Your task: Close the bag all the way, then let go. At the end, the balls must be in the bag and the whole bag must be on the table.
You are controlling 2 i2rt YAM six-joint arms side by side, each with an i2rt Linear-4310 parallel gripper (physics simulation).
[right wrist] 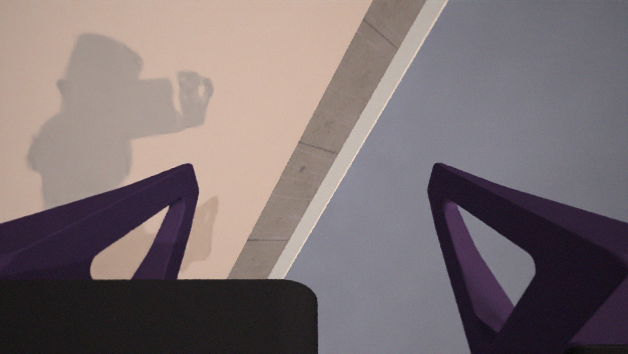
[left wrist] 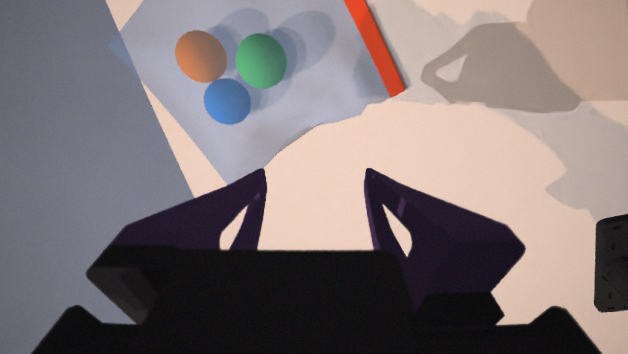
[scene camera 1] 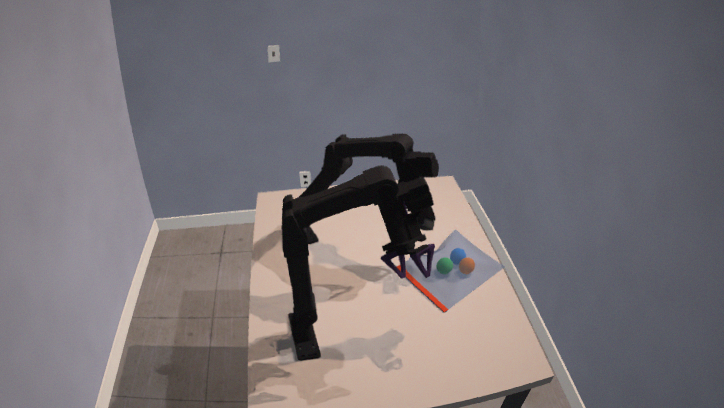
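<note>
The translucent blue-grey bag lies spread on the table, with a red strip along one edge. A green ball, an orange ball and a blue ball are grouped within its outline. My left gripper is part open and empty, above the table beside the bag; my right arm hides most of it in the scene view. My right gripper is open and empty; in the scene view it overlaps the strip's upper end.
The table carries both arms and the bag. The bag's far corner is near the table's right edge in the scene view. The two arms stand close together there. A blue-grey wall rises beyond the table.
</note>
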